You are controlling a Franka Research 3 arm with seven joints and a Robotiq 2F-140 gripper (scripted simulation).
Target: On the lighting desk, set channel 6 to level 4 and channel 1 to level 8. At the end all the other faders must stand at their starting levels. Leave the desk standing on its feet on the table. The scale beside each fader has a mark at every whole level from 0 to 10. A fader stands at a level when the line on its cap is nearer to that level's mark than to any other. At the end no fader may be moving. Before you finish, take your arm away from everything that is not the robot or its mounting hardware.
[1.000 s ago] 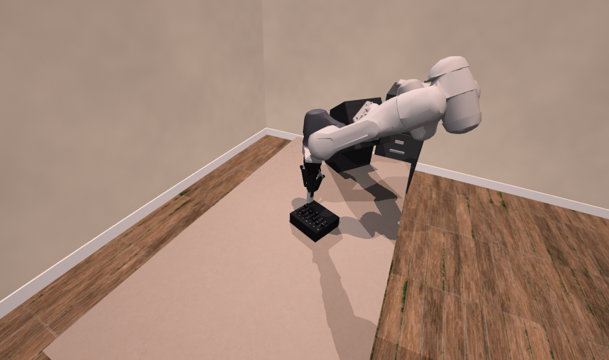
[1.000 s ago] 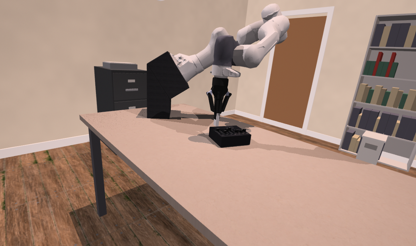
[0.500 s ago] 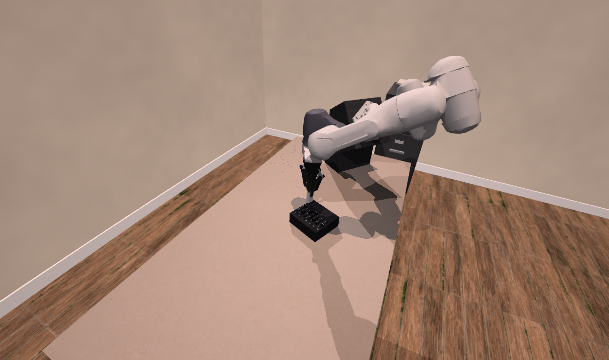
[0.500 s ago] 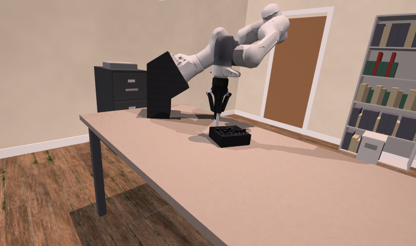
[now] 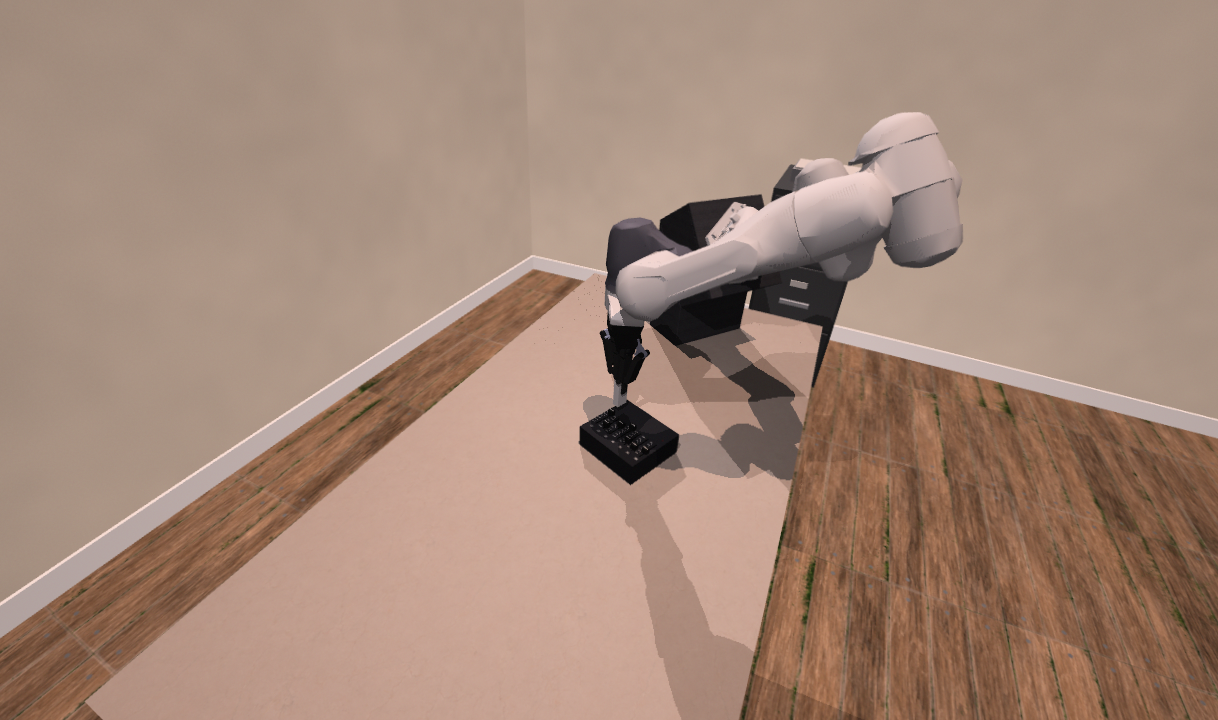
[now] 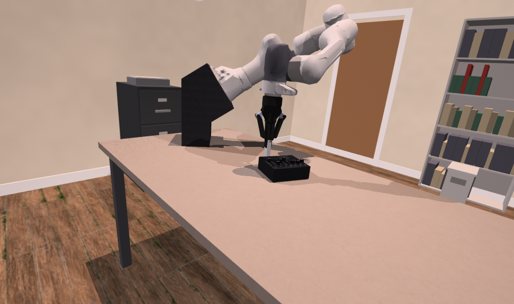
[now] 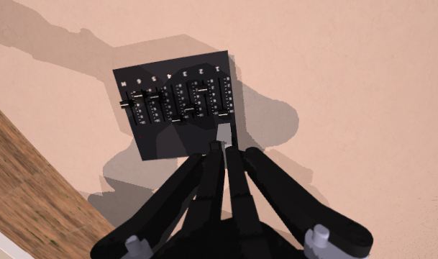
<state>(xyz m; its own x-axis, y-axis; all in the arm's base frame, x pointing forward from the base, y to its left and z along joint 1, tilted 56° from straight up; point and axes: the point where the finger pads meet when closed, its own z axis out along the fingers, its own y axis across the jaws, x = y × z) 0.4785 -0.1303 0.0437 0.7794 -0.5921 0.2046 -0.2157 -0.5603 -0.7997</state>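
My gripper is now 4 cm above the channel 1 fader cap, 2 cm short of it and 1 cm to the left of it. The rest, counted from my hand: channel 6 fader cap (9 cm to the left, 9 cm ahead, 4 cm below).
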